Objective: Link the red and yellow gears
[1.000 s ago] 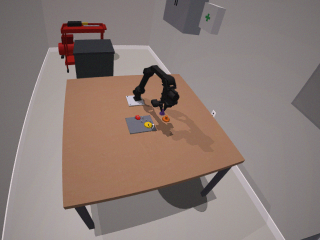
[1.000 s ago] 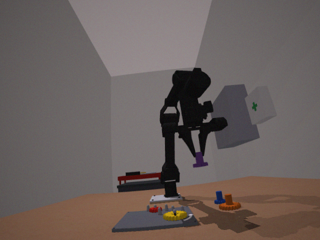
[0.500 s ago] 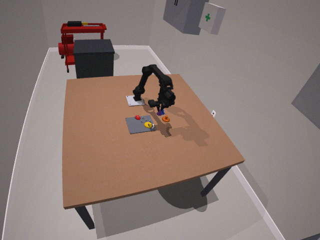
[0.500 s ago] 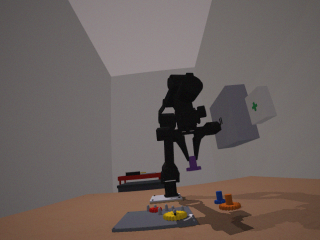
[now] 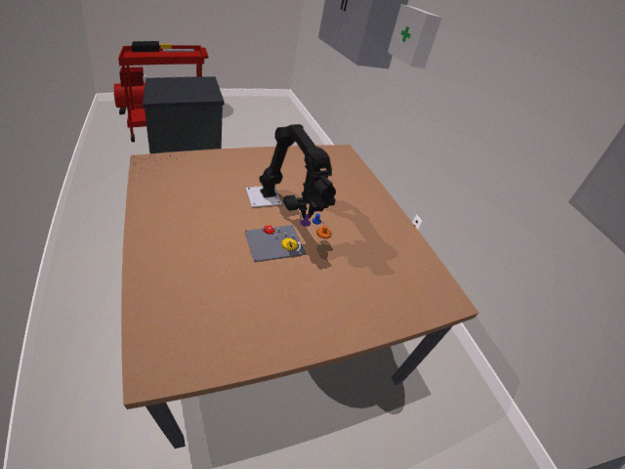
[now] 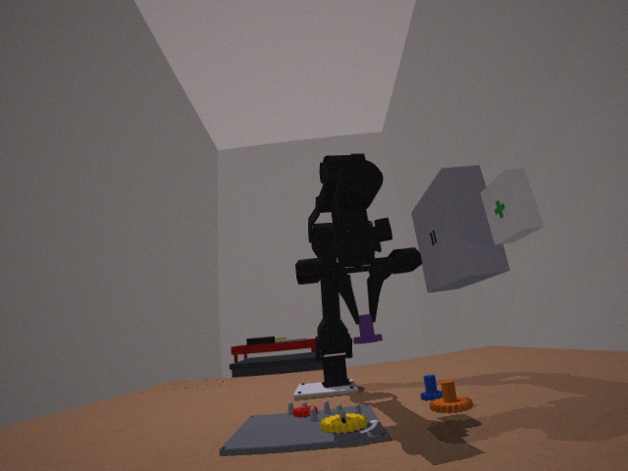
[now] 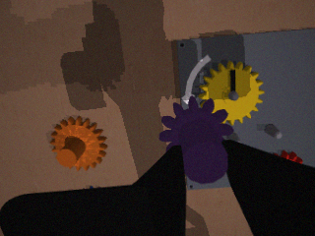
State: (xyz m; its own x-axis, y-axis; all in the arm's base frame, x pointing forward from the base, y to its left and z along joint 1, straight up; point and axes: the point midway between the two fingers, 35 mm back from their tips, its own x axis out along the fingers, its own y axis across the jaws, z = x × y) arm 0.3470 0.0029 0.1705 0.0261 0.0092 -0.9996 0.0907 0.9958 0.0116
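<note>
The red gear is 11 cm behind my gripper tip, 10 cm to the right of it and 13 cm below it. The rest, counted from my gripper tip: yellow gear (1 cm behind, 5 cm to the right, 13 cm below); then white arrow (1 cm ahead, 2 cm to the right, 14 cm below); then purple gear (1 cm below).
</note>
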